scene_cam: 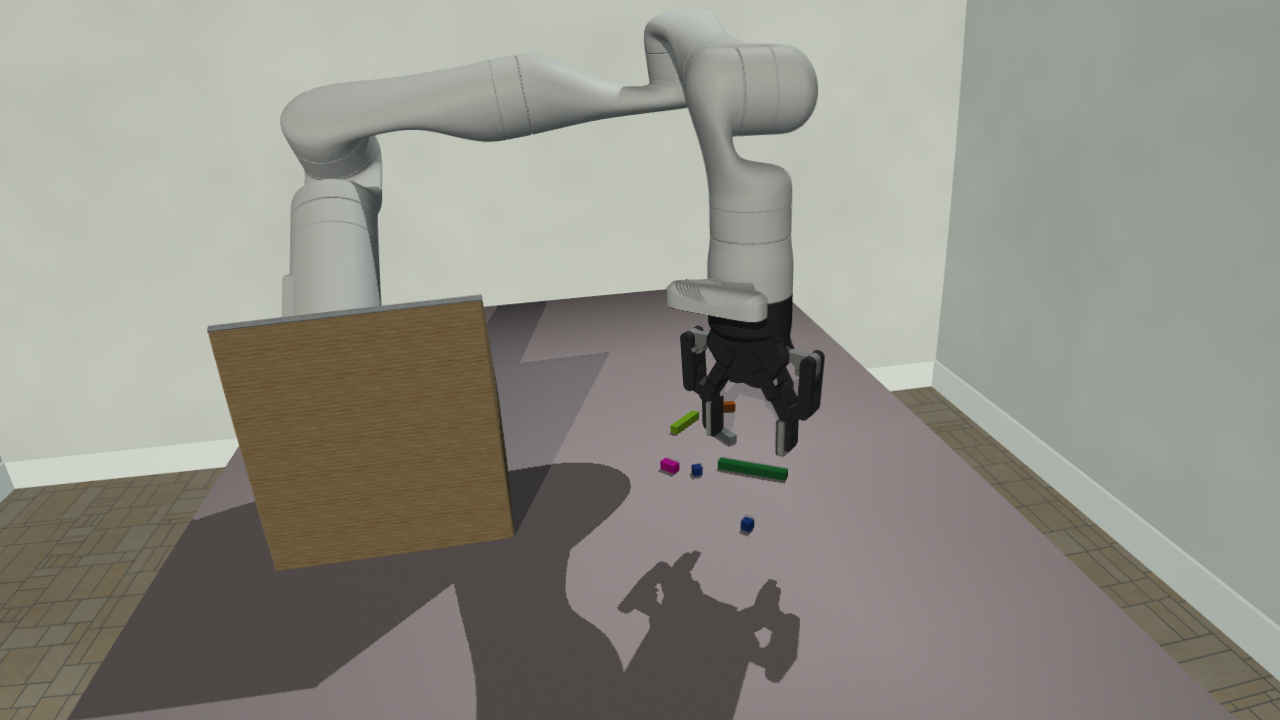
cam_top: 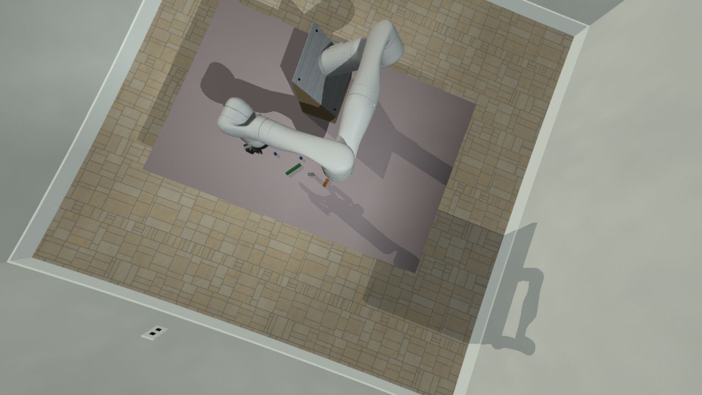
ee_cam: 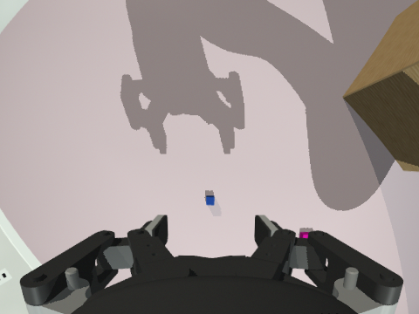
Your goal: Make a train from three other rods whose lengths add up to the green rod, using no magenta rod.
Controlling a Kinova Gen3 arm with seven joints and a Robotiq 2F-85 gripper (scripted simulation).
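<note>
My hand is 3 cm short of the grey rod, 19 cm to the right of it and 10 cm above it. The rest, counted from my hand: magenta rod 5 cm behind, 13 cm to the left, 10 cm below; green rod 4 cm ahead, 10 cm to the left, 10 cm below; lime rod 1 cm behind, 23 cm to the left, 10 cm below.
</note>
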